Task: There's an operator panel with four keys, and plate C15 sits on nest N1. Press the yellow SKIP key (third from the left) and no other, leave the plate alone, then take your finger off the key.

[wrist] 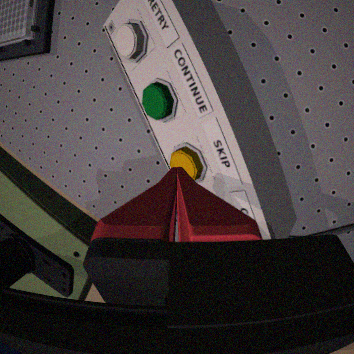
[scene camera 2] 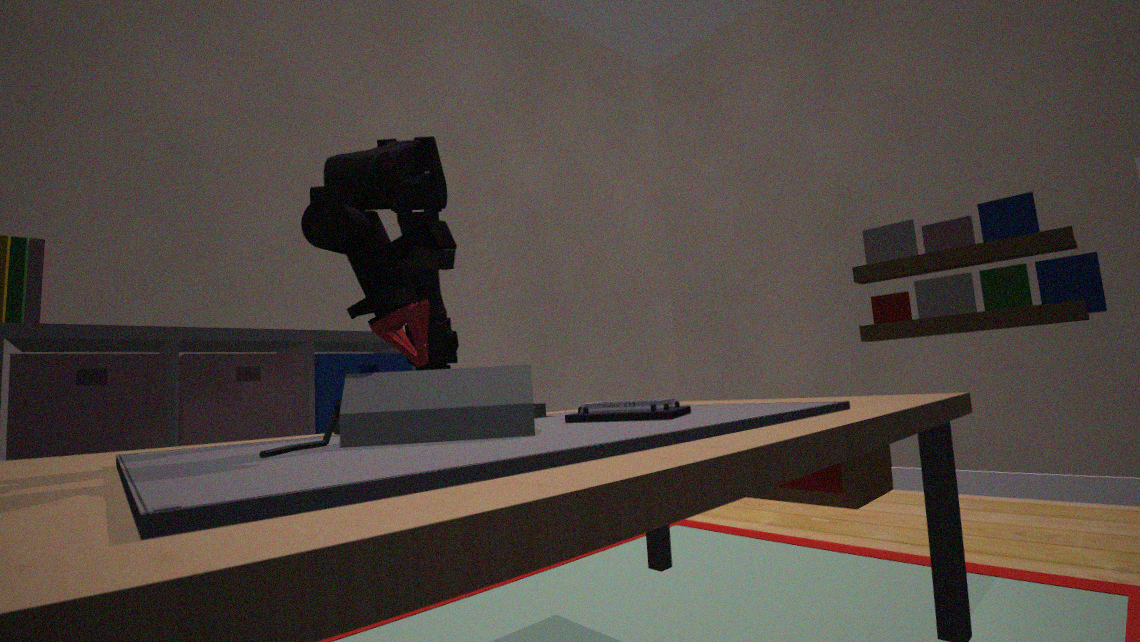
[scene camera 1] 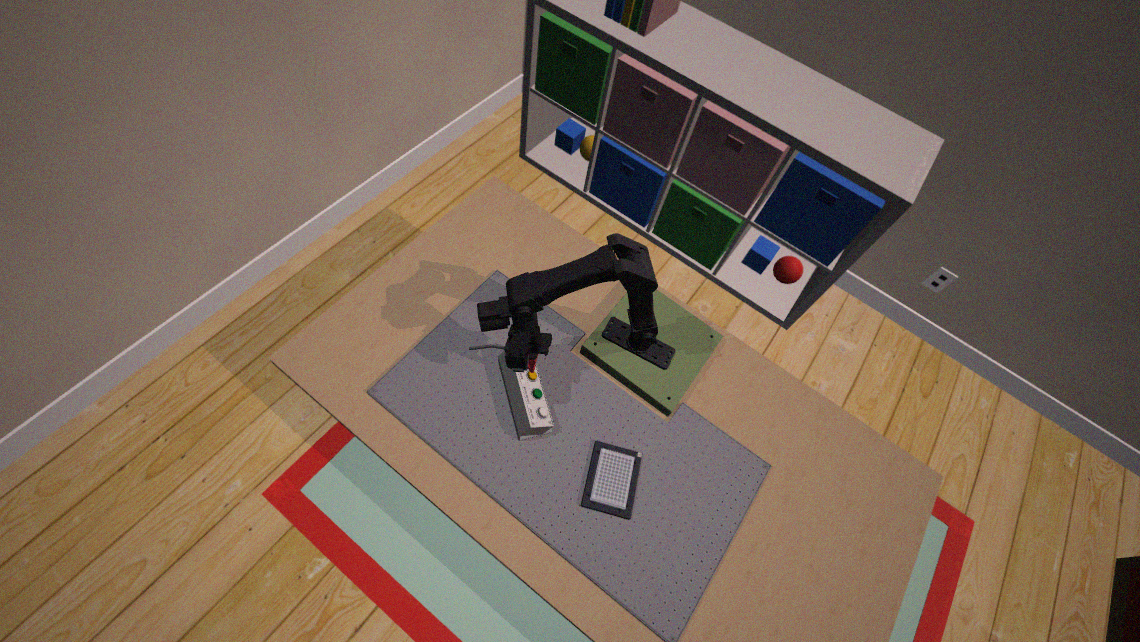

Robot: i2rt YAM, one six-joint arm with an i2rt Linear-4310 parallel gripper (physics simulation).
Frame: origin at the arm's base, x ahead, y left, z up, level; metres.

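Seen in the pictures: gripper, fingertip midpoint: (wrist: 176, 175) (scene camera 2: 423, 365) (scene camera 1: 532, 371); arm's base, origin of the base link: (wrist: 26, 248) (scene camera 1: 637, 343).
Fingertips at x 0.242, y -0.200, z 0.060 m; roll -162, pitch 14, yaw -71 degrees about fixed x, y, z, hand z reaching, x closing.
Observation:
Pixels of each thing's top centre, then the offset from my fingertips to it. "pt": a spot on its surface instead. Level surfaces: height alone.
- operator panel, middle of its top: (wrist: 196, 120) (scene camera 2: 441, 369) (scene camera 1: 526, 383) dx +0.035, dy +0.001, dz -0.008 m
- yellow SKIP key, middle of its top: (wrist: 183, 167) (scene camera 1: 532, 374) dx +0.001, dy -0.001, dz -0.017 m
- green CONTINUE key, middle of its top: (wrist: 153, 99) (scene camera 1: 537, 392) dx +0.037, dy +0.034, dz -0.017 m
- white RETRY key, middle of its top: (wrist: 124, 35) (scene camera 1: 542, 411) dx +0.073, dy +0.069, dz -0.017 m
- Plate C15, middle of its top: (scene camera 2: 628, 400) (scene camera 1: 613, 477) dx +0.118, dy +0.291, dz -0.066 m
- nest N1, middle of its top: (scene camera 2: 628, 403) (scene camera 1: 613, 477) dx +0.118, dy +0.291, dz -0.070 m
- grey perforated board, its level: dz -0.092 m
- table, its level: dz -0.104 m
- cable, surface spot: (scene camera 2: 295, 449) (scene camera 1: 492, 347) pt dx -0.045, dy -0.144, dz -0.090 m
The operator panel (scene camera 1: 522, 400) (scene camera 2: 438, 390) (wrist: 175, 131) lies under my gripper (scene camera 1: 532, 369) (scene camera 2: 422, 366) (wrist: 176, 175), which is shut and empty, red fingertips pointing down. In the wrist view the tips overlap the near edge of the yellow SKIP key (wrist: 184, 162) (scene camera 1: 532, 375); they are at or just above it, and contact or key depth cannot be told. The green CONTINUE key (wrist: 157, 101) (scene camera 1: 537, 393) and white RETRY key (wrist: 126, 41) (scene camera 1: 542, 412) stand apart from the tips. The fourth key is hidden behind the fingers. Plate C15 (scene camera 1: 613, 476) (wrist: 14, 21) lies flat on nest N1 (scene camera 1: 607, 511) (wrist: 43, 30).
The panel and nest stand on a grey perforated board (scene camera 1: 686, 510) on the table (scene camera 1: 837, 526). The arm's base is on a green block (scene camera 1: 686, 334) beside the board. A cable (scene camera 1: 485, 347) (scene camera 2: 295, 449) leaves the panel's far end. A cube shelf (scene camera 1: 797, 75) stands behind the table.

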